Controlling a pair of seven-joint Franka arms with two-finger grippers.
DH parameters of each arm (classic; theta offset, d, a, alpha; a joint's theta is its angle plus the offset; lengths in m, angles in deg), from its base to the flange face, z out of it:
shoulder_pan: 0 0.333 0 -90
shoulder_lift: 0 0 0 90
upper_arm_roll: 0 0.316 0.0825 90
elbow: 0 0 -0.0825 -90
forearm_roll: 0 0.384 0 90
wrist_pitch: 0 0 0.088 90
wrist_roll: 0 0.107 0 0
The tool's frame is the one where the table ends.
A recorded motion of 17 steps. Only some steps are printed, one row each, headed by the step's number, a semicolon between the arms.
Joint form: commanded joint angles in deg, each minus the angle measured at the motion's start. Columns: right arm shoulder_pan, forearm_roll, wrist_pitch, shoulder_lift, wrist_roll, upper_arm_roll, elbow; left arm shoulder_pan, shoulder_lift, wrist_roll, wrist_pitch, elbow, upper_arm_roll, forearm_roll.
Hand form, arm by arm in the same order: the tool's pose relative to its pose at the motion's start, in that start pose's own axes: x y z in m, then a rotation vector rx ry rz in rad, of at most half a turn. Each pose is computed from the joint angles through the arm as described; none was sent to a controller.
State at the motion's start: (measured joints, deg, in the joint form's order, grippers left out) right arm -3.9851 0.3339 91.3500 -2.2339 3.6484 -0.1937 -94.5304; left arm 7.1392 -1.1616 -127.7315 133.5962 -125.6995 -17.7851 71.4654
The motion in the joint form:
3: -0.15 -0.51 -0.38 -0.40 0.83 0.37 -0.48; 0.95 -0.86 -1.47 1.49 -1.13 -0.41 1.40
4: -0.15 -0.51 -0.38 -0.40 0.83 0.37 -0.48; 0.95 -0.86 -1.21 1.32 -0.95 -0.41 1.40
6: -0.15 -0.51 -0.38 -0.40 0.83 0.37 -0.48; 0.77 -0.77 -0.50 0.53 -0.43 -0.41 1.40
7: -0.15 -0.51 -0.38 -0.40 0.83 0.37 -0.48; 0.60 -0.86 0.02 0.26 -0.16 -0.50 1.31
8: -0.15 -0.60 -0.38 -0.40 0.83 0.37 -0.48; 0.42 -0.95 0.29 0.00 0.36 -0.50 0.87
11: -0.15 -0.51 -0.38 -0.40 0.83 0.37 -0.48; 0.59 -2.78 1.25 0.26 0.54 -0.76 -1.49
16: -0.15 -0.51 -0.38 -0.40 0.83 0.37 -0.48; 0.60 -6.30 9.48 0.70 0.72 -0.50 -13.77
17: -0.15 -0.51 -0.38 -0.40 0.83 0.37 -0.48; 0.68 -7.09 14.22 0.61 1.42 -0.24 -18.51
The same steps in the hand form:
3: -0.0031 -0.0010 0.0008 -0.0098 -0.0074 0.0105; 0.0006 -0.0050 -0.0007 -0.0204 0.0029 -0.0081
4: -0.0031 -0.0010 0.0008 -0.0098 -0.0074 0.0105; 0.0019 -0.0041 -0.0010 -0.0202 0.0058 -0.0057
6: -0.0031 -0.0010 0.0008 -0.0098 -0.0074 0.0105; 0.0044 -0.0016 -0.0020 -0.0167 0.0157 0.0029
7: -0.0031 -0.0010 0.0008 -0.0098 -0.0074 0.0105; 0.0054 0.0006 -0.0046 -0.0197 0.0190 0.0094
8: -0.0031 -0.0008 0.0008 -0.0114 -0.0072 0.0104; 0.0083 0.0040 -0.0076 -0.0220 0.0204 0.0035
11: -0.0031 -0.0010 0.0008 -0.0098 -0.0074 0.0105; 0.0201 0.0077 -0.0210 -0.0309 0.0133 -0.0256
16: -0.0031 -0.0010 0.0008 -0.0098 -0.0074 0.0105; 0.0425 0.0102 -0.0441 0.0039 -0.0847 -0.0650
17: -0.0031 -0.0010 0.0008 -0.0098 -0.0074 0.0105; 0.0530 0.0127 -0.0501 0.0144 -0.1254 -0.0573

